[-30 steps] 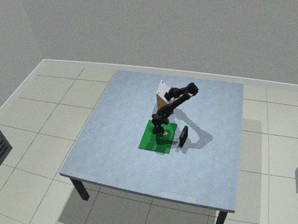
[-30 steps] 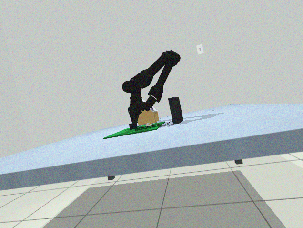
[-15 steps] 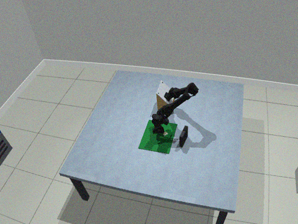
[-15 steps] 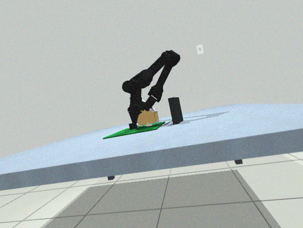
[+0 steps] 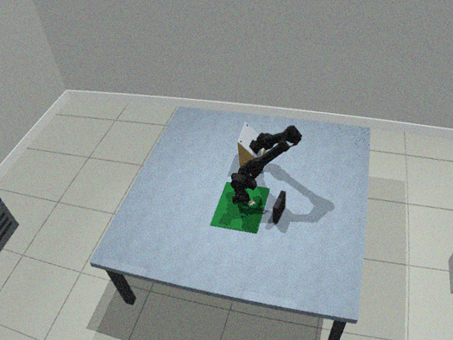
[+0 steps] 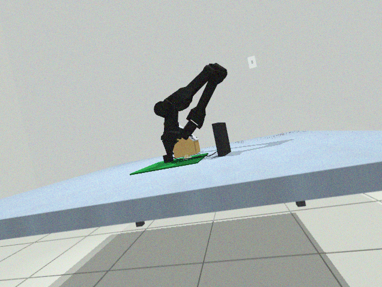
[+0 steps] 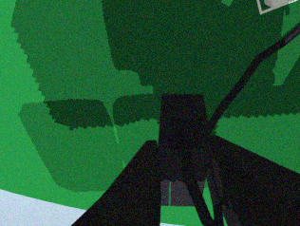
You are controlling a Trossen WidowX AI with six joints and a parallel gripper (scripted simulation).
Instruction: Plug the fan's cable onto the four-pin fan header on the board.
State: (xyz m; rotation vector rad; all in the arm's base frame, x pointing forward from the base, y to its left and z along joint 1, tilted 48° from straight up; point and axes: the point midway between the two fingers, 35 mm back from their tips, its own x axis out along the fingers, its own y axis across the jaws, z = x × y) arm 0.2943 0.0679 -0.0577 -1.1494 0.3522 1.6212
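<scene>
Right now my gripper tip is 4 cm above the green board, 3 cm to the right of it and 3 cm short of it. Round my gripper tip: black fan: 22 cm to the left, 3 cm ahead, 3 cm above; black fan plug: 1 cm to the right; white four-pin header: 8 cm to the left, 2 cm below.
</scene>
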